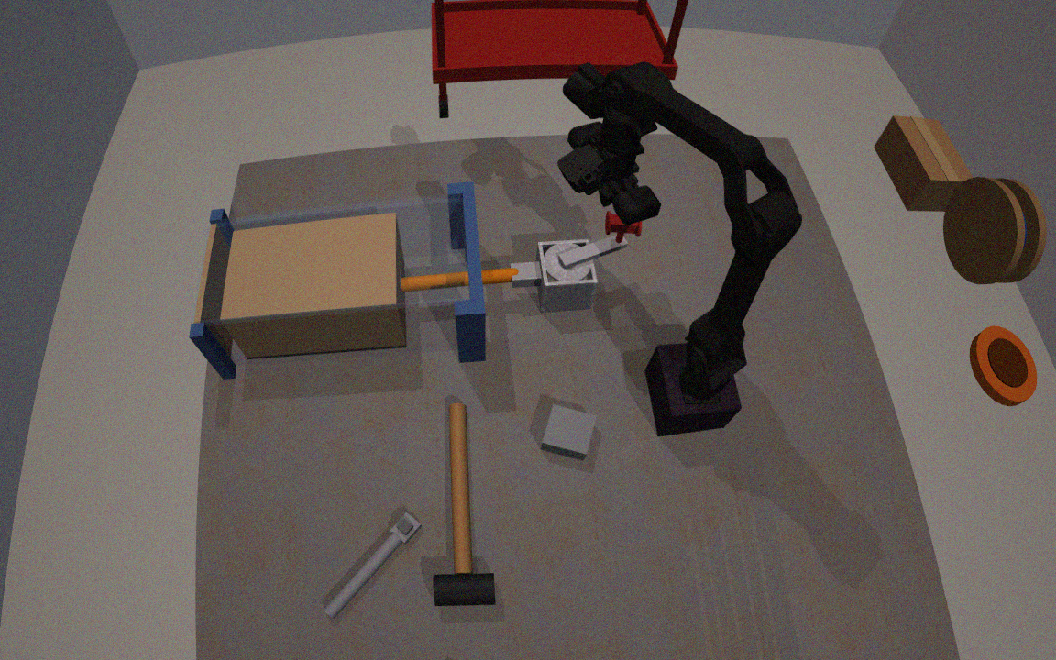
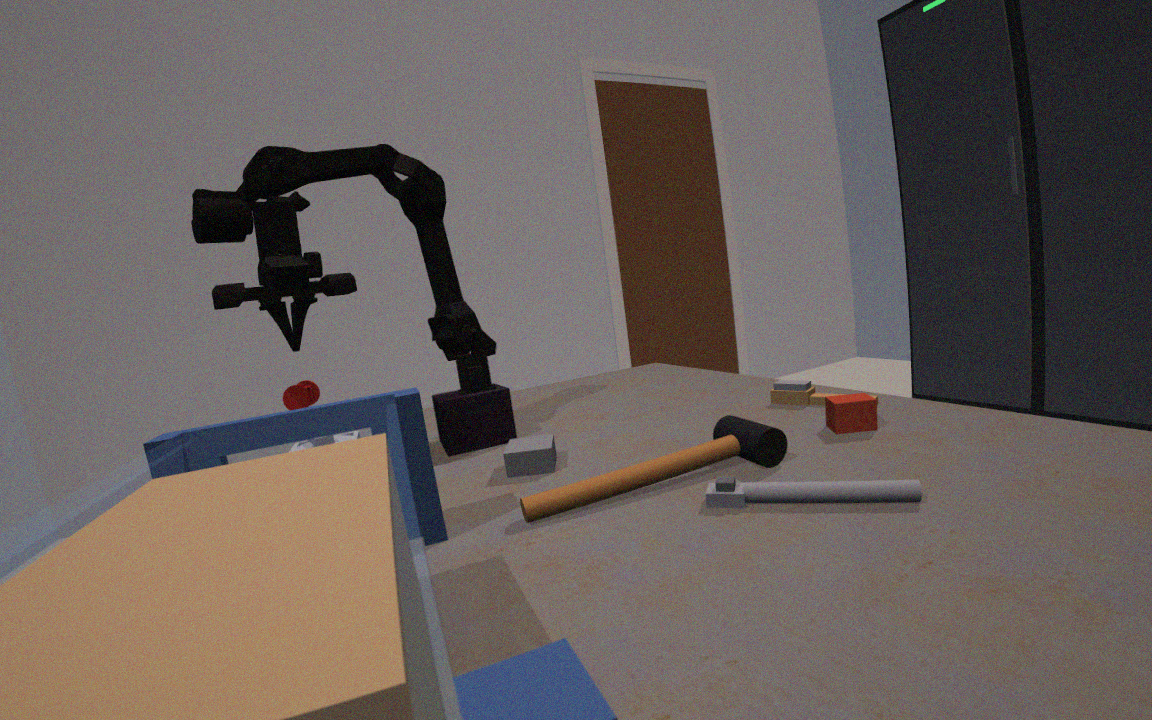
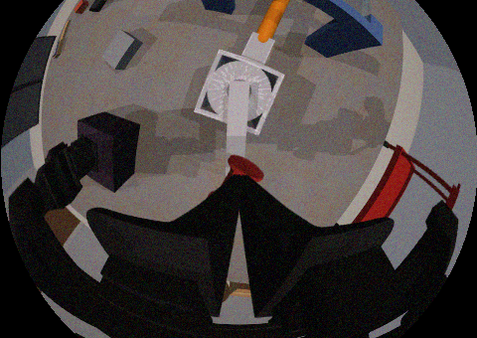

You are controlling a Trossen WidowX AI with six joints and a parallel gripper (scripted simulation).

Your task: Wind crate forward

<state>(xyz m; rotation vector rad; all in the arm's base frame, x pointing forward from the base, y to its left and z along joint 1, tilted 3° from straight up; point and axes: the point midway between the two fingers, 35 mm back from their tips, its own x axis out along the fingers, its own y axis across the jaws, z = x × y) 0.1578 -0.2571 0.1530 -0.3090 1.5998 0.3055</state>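
My gripper tip is 80 mm above the red knob, 40 mm past it and 20 mm to the left of it. From my gripper tip the other things lie so: winch handle: 110 mm below, 10 mm behind; grey winch: 180 mm below, 30 mm ahead, 10 mm to the left; blue steel frame: 210 mm ahead, 110 mm below, 40 mm to the left.
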